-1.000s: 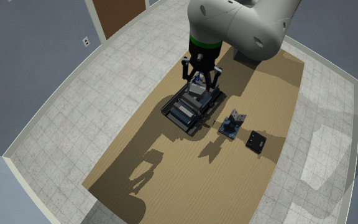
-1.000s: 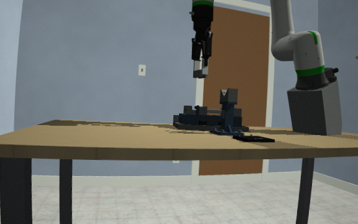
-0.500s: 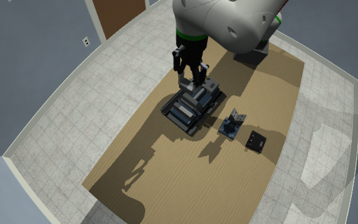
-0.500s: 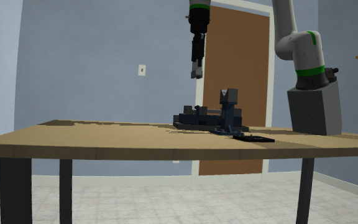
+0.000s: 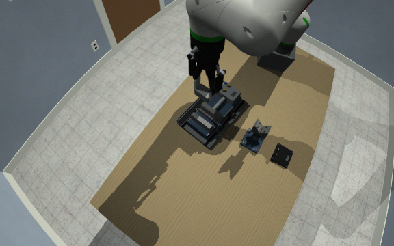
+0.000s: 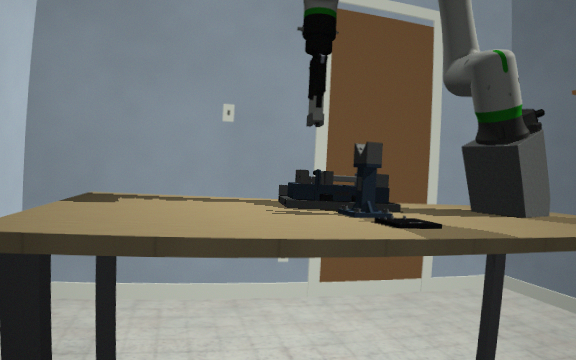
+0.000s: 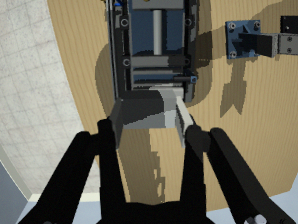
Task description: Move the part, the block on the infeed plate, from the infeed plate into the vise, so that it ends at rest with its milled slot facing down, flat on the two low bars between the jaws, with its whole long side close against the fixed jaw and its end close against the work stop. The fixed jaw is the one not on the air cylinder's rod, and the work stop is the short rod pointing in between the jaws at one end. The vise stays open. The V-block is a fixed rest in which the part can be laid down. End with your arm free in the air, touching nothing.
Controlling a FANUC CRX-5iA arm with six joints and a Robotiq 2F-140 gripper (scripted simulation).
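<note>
Now: the part 30 mm below my hand. From my hand the other things lie so: moving jaw 180 mm below, 30 mm behind, 20 mm to the left; then air cylinder rod 180 mm below, 80 mm behind, 30 mm to the left; then work stop rod 170 mm below, 70 mm to the left, 10 mm ahead.
</note>
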